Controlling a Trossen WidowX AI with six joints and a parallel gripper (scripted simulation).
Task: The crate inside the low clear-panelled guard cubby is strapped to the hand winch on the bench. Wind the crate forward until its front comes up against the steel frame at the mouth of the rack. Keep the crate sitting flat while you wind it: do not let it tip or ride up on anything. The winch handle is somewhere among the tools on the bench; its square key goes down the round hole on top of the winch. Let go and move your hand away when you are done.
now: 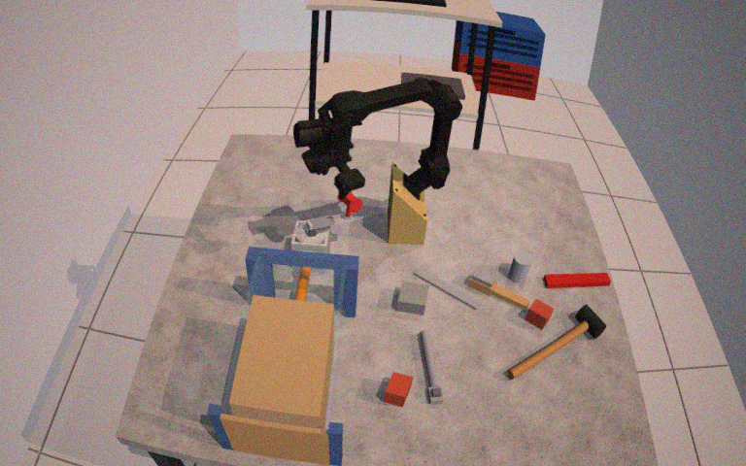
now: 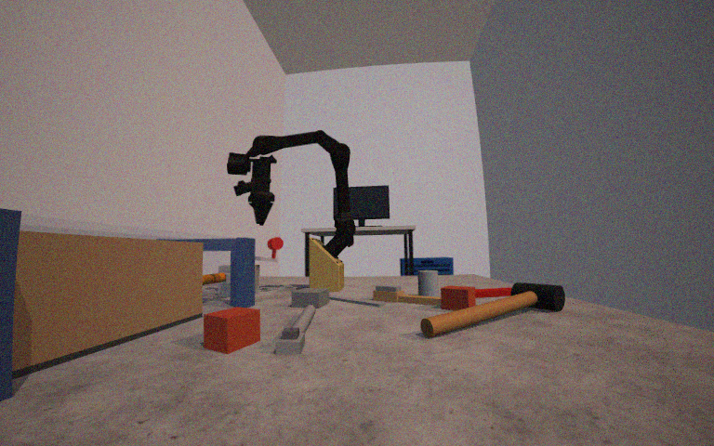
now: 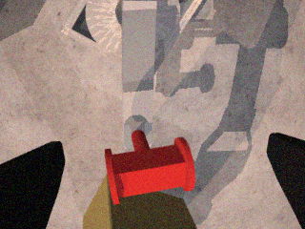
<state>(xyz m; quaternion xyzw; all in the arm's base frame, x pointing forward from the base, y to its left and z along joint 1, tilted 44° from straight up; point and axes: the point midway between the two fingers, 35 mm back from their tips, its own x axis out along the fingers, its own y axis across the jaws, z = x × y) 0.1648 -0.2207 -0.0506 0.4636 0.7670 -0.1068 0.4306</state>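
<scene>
Right now my gripper tip is 1 cm past the grey crank arm, 1 cm to the right of it and 10 cm above it. Also, from my gripper tip: grey winch 2 cm ahead, 6 cm to the right, 19 cm below; red knob 3 cm behind, 4 cm to the left, 8 cm below; blue frame 19 cm ahead, 5 cm to the right, 11 cm below.
</scene>
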